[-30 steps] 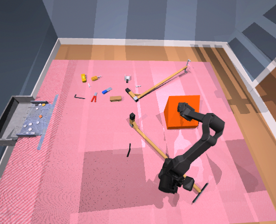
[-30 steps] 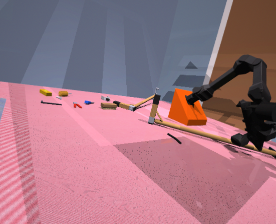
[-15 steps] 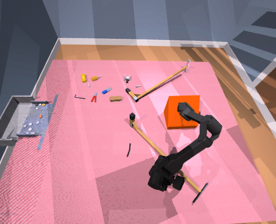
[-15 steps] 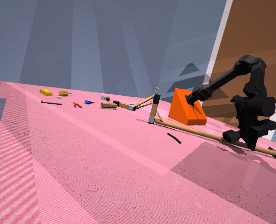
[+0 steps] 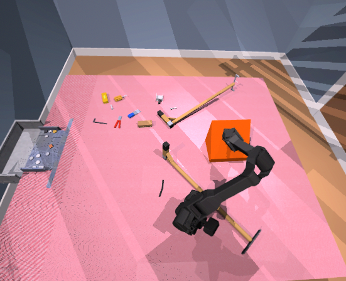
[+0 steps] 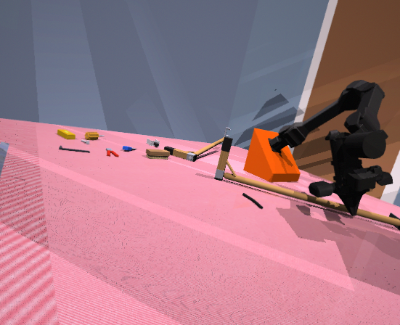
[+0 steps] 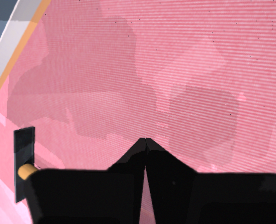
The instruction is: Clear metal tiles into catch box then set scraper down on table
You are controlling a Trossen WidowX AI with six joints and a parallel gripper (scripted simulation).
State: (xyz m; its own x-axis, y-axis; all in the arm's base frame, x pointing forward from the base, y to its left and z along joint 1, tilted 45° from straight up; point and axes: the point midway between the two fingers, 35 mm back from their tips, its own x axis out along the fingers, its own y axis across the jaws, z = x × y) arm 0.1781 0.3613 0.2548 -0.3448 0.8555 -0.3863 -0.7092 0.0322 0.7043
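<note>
Now: the black strip 190 mm to the right of my gripper tip, 170 mm ahead of it and 40 mm below it. Round my gripper tip: wooden block 590 mm to the right, 300 mm ahead, 30 mm below; then long scraper 160 mm to the right, 30 mm behind, 20 mm above; then blue tool 680 mm to the right, 380 mm ahead, 30 mm below.
</note>
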